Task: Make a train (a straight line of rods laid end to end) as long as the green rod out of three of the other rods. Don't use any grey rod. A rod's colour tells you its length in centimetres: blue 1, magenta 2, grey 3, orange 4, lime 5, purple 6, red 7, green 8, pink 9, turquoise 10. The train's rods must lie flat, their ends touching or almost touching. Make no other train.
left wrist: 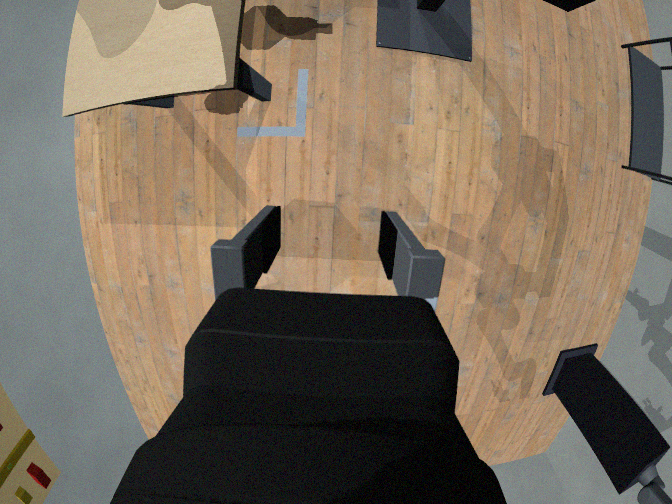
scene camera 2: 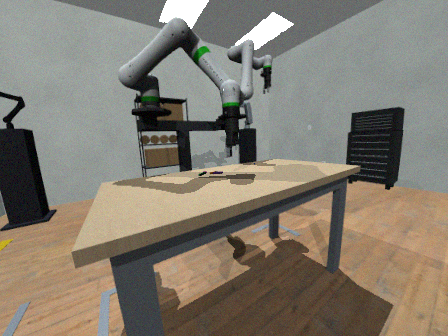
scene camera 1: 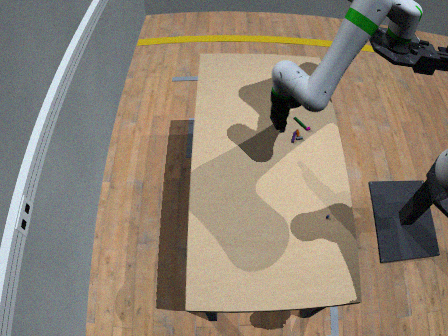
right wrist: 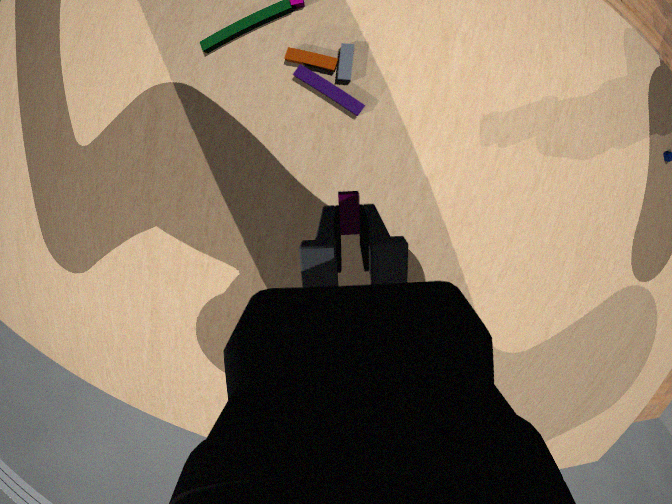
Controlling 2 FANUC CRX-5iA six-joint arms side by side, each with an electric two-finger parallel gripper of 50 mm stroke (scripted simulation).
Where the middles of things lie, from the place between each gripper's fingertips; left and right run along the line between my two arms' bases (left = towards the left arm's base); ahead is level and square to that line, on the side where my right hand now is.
Labels:
I see my right gripper 110 mm above the purple rod (right wrist: 304, 74), 80 mm past it and 30 mm to the left of it. Also, from my right hand: orange rod (right wrist: 298, 56): 110 mm below, 100 mm behind, 50 mm to the right.
My left hand is 100 cm to the left of the purple rod, 71 cm above it and 47 cm short of it. Round my left hand: orange rod 102 cm to the right, 71 cm below, 45 cm ahead.

